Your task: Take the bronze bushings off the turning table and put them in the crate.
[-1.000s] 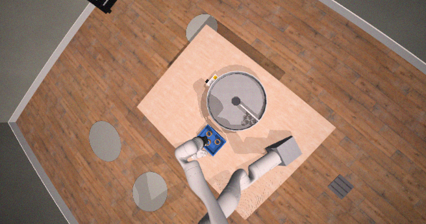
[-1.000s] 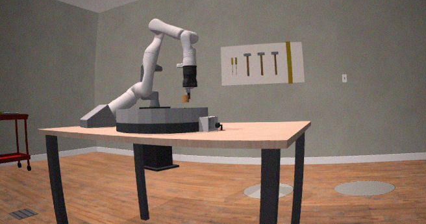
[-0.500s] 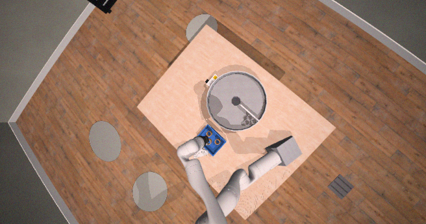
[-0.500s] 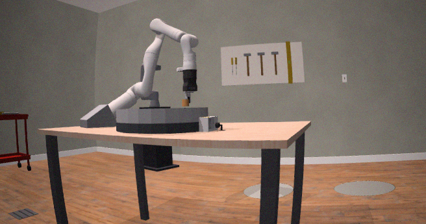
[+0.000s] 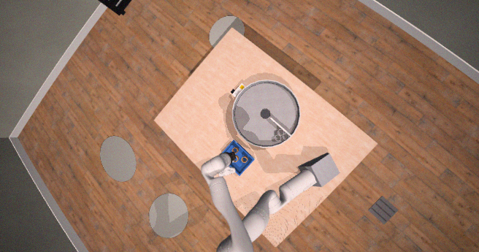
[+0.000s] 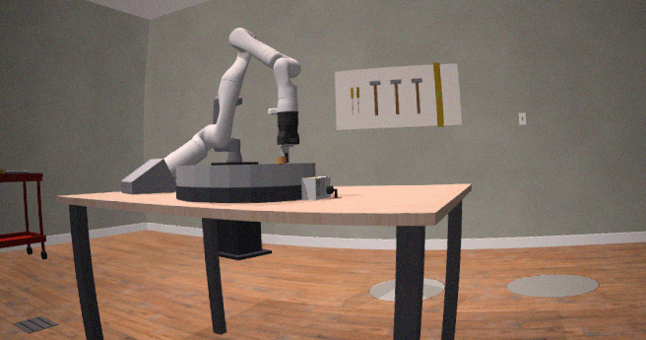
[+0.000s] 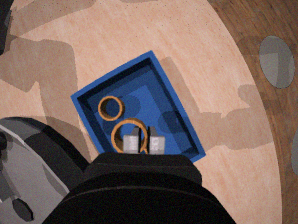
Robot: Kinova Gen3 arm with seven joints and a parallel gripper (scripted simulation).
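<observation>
The blue crate is 9 cm below my hand, 1 cm to the right of it and 1 cm behind it. Round my hand: grey turning table 33 cm to the right, 12 cm ahead, 7 cm below.
</observation>
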